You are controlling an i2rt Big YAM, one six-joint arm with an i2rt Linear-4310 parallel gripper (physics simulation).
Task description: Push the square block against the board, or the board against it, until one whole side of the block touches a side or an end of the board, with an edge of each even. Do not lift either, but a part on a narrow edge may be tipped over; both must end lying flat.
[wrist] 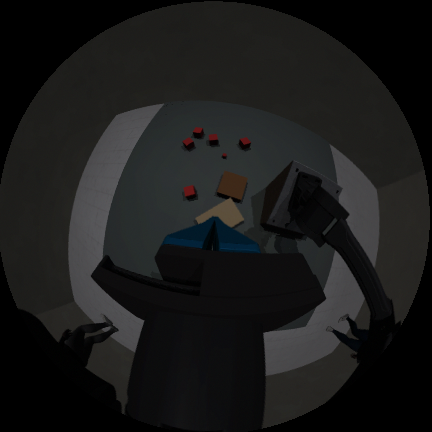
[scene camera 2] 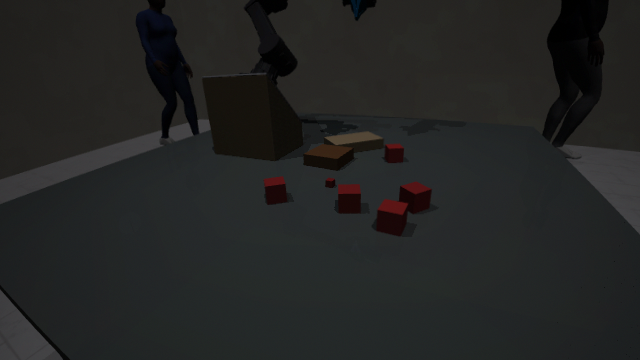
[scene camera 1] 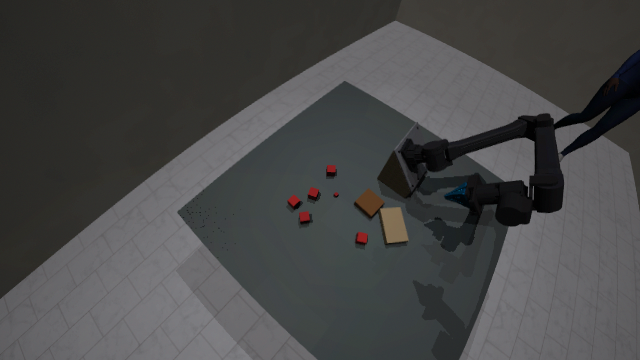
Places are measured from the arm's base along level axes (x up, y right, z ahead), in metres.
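Pixels of known places: gripper, between the fingertips: (wrist: 214, 221) (scene camera 2: 356, 19) (scene camera 1: 444, 197); arm's base, origin of its link: (wrist: 304, 191) (scene camera 2: 257, 91) (scene camera 1: 408, 154).
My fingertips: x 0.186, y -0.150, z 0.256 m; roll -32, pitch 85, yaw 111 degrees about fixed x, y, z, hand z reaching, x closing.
For each thing: its middle in the pictures, then the offset to it from my fingertips.
- square block, middle of its body: (scene camera 2: 329, 156) (wrist: 231, 185) (scene camera 1: 369, 203) dz -0.032, dx -0.357, dy +0.183 m
- board, middle of its body: (scene camera 2: 353, 142) (wrist: 219, 218) (scene camera 1: 392, 225) dz -0.002, dx -0.357, dy +0.039 m
- red cube, middle of its body: (scene camera 2: 394, 153) (wrist: 189, 191) (scene camera 1: 361, 238) dz +0.135, dx -0.352, dy +0.129 m
The square block (scene camera 1: 369, 202) (scene camera 2: 329, 156) (wrist: 232, 185) is brown and lies flat. The board (scene camera 1: 394, 225) (scene camera 2: 354, 141) (wrist: 223, 213) is a light tan rectangle, also flat. One corner of the board is very near the middle of one block side; I cannot tell if they touch. Their sides stand at an angle to each other. My gripper (scene camera 1: 446, 196) (scene camera 2: 356, 19) (wrist: 214, 221) has blue fingers, is shut and empty, and hangs high above the table on the arm's side of the board. In the wrist view its fingers hide part of the board.
The wedge-shaped arm mount (scene camera 1: 396, 173) (scene camera 2: 242, 117) (wrist: 276, 194) stands close beside the block. A red cube (scene camera 1: 362, 238) (scene camera 2: 394, 153) (wrist: 189, 191) lies near the board's long side. Several more red cubes and a tiny red one (scene camera 1: 336, 194) (scene camera 2: 330, 183) (wrist: 224, 156) lie beyond the block.
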